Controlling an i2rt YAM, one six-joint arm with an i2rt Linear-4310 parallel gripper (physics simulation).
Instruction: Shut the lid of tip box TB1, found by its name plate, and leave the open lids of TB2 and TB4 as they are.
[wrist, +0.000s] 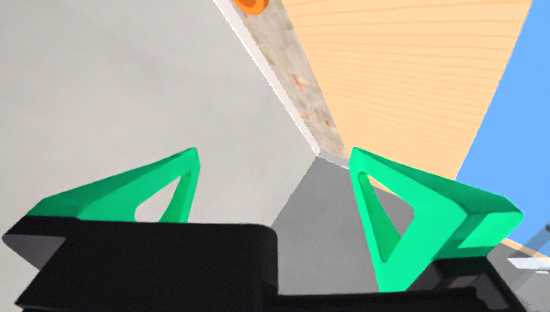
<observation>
I see my gripper (274, 156) and a blue mat (501, 159).
</observation>
